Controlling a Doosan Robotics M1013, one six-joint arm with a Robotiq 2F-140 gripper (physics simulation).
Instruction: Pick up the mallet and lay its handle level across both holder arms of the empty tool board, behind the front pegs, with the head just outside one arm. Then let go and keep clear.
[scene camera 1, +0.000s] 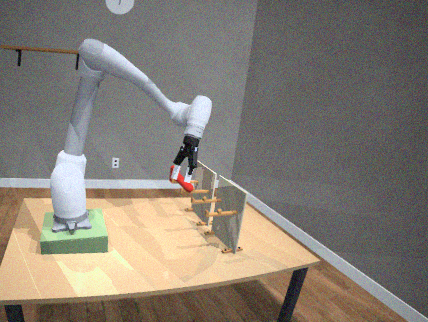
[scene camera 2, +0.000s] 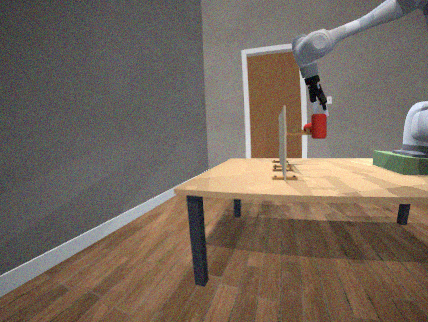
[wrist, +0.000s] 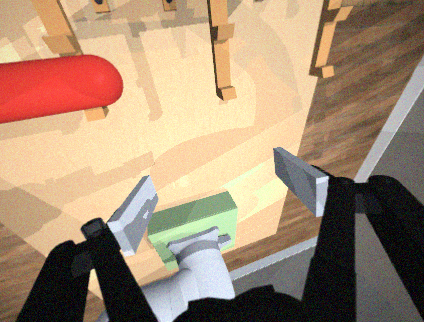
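Where they show: gripper, fingertip midpoint: (scene camera 1: 179, 180) (wrist: 213, 174); arm's base, link origin: (scene camera 1: 71, 222) (scene camera 2: 417, 155) (wrist: 196, 245).
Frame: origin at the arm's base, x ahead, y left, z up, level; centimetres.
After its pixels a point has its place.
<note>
The red mallet (scene camera 1: 184, 184) {x 58.7, y 6.1, z 16.0 cm} (scene camera 2: 319, 126) {x 61.5, y 29.7, z 14.7 cm} (wrist: 60, 87) {x 60.8, y 6.1, z 17.0 cm} rests across the arms of the far tool board (scene camera 1: 204, 182) {x 73.2, y 11.8, z 14.8 cm}, its head towards scene camera 2; the rounded handle end shows at the upper left in the wrist view. The empty tool board (scene camera 1: 231, 215) {x 72.8, y -21.0, z 9.7 cm} stands nearer scene camera 1, with two wooden holder arms (scene camera 1: 224, 213) {x 66.0, y -25.3, z 13.3 cm} (wrist: 222, 70) {x 59.4, y -9.6, z 13.4 cm} that end in small front pegs. My gripper (scene camera 1: 181, 178) {x 51.3, y -4.6, z 22.1 cm} (scene camera 2: 320, 109) {x 51.3, y -4.6, z 22.1 cm} (wrist: 213, 174) {x 51.3, y -4.6, z 22.1 cm} is open and empty. In the wrist view its fingers are below and right of the handle end. In scene camera 2 the mallet head partly hides the fingertips.
Both boards stand on small wooden feet (scene camera 1: 232, 250) {x 72.6, y -27.5, z -6.1 cm} on the table (scene camera 1: 165, 270) {x 36.5, y -34.2, z -7.3 cm}. The holder arms stick out from the boards towards the robot's side. The arm's green base block (scene camera 1: 75, 244) {x 0.9, y -16.3, z -2.6 cm} (scene camera 2: 400, 162) {x 16.3, y 10.2, z -1.9 cm} (wrist: 200, 215) {x 15.8, y -4.0, z -0.3 cm} stands on the table away from the boards.
</note>
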